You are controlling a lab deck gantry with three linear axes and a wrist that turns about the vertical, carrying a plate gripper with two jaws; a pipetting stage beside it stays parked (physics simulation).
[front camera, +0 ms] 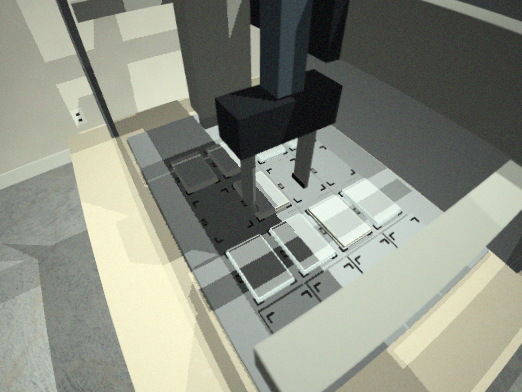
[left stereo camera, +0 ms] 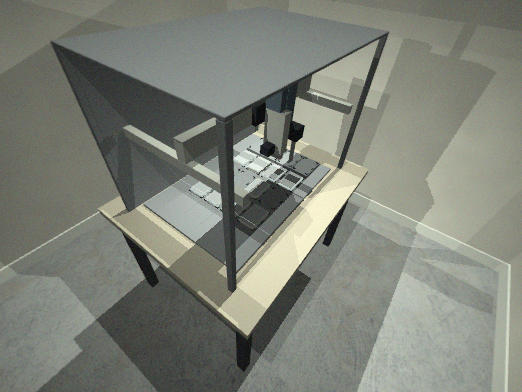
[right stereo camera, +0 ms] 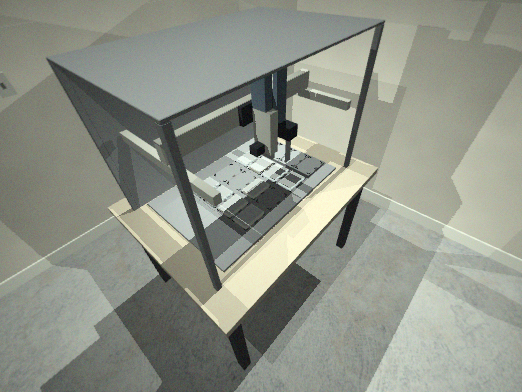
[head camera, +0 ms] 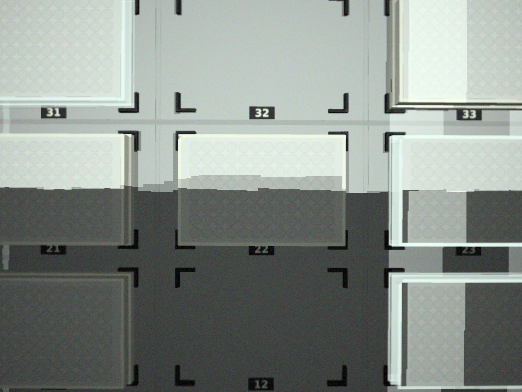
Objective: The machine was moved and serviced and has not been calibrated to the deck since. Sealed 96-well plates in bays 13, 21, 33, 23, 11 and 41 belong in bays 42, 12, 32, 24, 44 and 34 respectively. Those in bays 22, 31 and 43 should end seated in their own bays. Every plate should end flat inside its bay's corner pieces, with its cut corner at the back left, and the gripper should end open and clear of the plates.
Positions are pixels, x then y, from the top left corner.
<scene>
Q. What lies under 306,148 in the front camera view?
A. My gripper.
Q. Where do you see a bay 44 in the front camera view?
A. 405,229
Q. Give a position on a sealed plate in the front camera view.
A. At 262,271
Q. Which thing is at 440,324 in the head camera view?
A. A sealed plate.
</scene>
